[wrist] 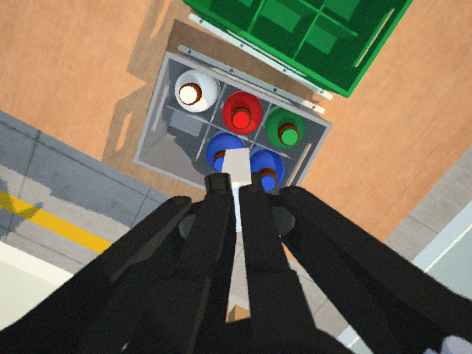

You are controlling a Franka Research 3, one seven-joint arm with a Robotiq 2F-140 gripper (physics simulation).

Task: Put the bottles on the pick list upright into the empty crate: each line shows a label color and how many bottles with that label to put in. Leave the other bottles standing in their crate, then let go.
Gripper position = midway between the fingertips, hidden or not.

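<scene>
The gripper [239, 167] is visible in a scene that also shows a red bottle [242, 112]. A white bottle [195, 91] can be seen as well, and so can a blue bottle [221, 141].
</scene>
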